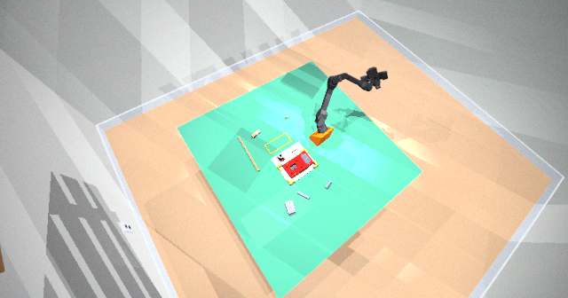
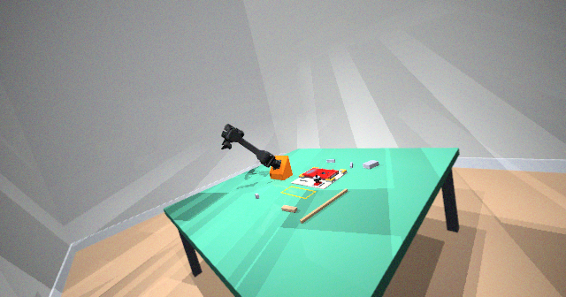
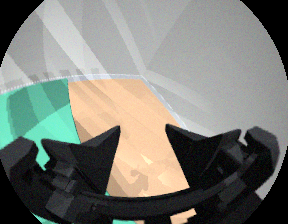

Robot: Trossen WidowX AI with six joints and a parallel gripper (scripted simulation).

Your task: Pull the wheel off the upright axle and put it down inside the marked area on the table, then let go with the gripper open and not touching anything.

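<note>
My gripper tip is 910 mm short of the grey wheel, 220 mm above it and 50 mm to the left of it. Round my gripper tip: wooden block 900 mm ahead, 310 mm to the right, 250 mm below; upright axle 910 mm ahead, 220 mm below, 50 mm to the right; long wooden stick 1050 mm ahead, 250 mm below, 230 mm to the right.
</note>
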